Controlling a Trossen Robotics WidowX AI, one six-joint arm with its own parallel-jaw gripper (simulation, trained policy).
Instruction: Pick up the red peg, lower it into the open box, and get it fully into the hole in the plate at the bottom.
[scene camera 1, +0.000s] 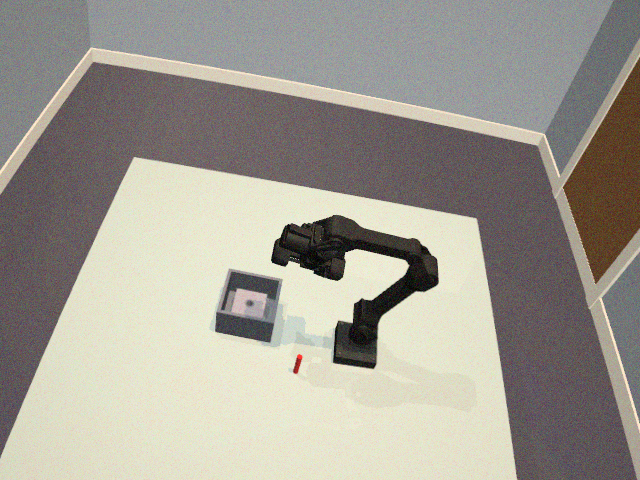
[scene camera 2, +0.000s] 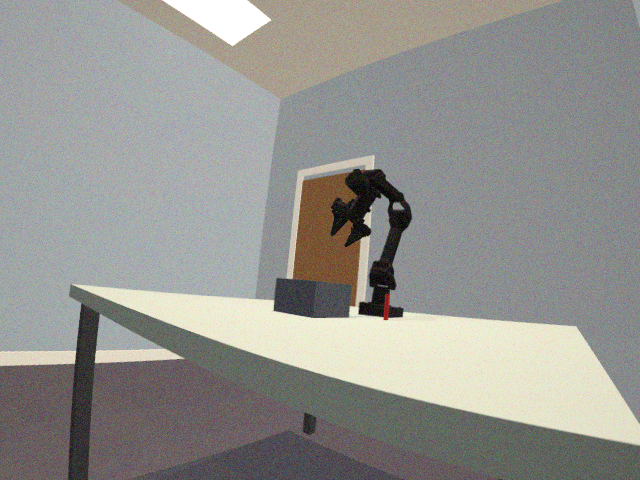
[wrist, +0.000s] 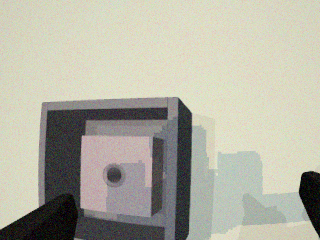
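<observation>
Scene camera 1 shows a grey box (scene camera 1: 232, 323), a pale plate (scene camera 1: 250, 303) and my gripper (scene camera 1: 298, 267). The wrist view contains the plate (wrist: 121, 174) and my gripper (wrist: 192, 198). In scene camera 2, my gripper (scene camera 2: 338, 241) is visible; scene camera 2 does not show the plate, hidden by the grey box.
</observation>
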